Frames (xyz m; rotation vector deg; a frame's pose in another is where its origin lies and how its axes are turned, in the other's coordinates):
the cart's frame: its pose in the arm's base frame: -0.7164 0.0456 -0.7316 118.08 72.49 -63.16
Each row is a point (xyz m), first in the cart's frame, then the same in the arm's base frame.
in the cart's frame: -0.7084 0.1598 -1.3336
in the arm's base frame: -0.2371 0.5937 0.6009
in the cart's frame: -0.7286 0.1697 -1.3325
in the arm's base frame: -0.2337 0.5782 0.6169
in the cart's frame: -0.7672 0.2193 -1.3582
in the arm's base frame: -0.1893 0.5549 0.6627
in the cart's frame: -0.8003 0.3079 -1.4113
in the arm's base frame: -0.0984 0.5366 0.7189
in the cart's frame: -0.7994 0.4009 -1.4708
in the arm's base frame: 0.0074 0.5381 0.7505
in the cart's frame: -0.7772 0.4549 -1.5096
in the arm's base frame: 0.0759 0.5530 0.7532
